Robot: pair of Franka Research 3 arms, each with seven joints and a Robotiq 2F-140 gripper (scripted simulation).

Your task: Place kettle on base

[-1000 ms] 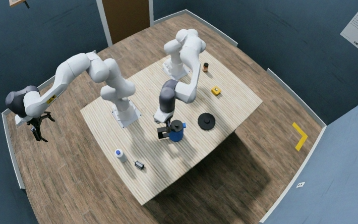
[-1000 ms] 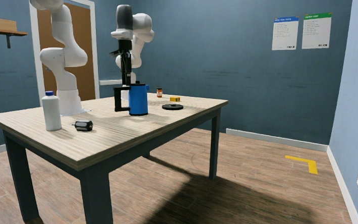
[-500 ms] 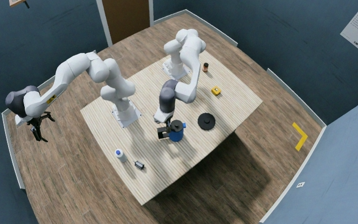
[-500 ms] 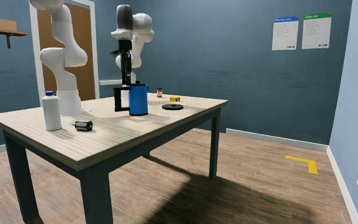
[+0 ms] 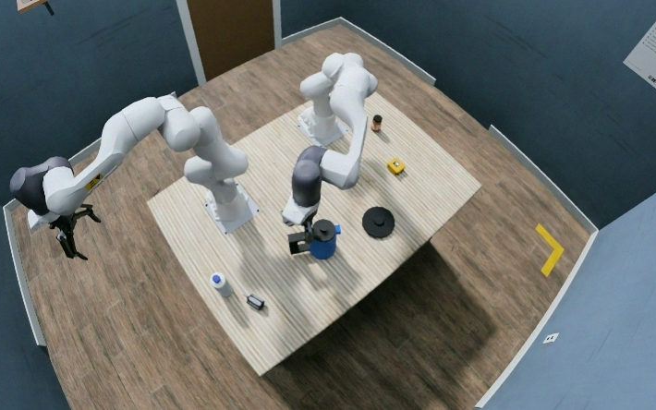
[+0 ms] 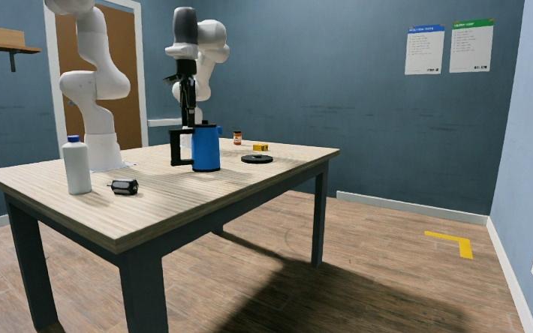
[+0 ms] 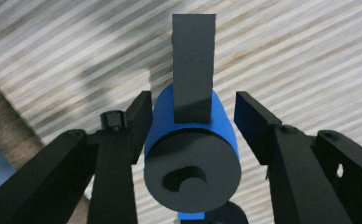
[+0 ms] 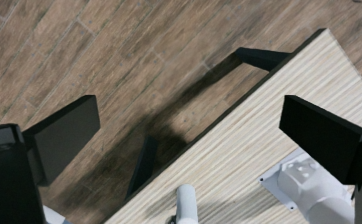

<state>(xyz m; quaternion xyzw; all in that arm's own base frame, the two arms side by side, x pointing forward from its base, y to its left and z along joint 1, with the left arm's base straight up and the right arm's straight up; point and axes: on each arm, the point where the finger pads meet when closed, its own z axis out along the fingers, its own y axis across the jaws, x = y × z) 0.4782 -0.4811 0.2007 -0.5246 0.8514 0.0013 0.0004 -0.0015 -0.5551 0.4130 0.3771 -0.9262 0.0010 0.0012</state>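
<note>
Now: the blue kettle 100 mm below my left hand, 30 mm to the left of it and 20 mm ahead of it. Round my left hand: small dark object (320 mm to the right, 180 mm below, 10 mm behind); white bottle (370 mm to the right, 130 mm behind, 120 mm below); round black base (310 mm to the left, 190 mm below, 150 mm ahead).
</note>
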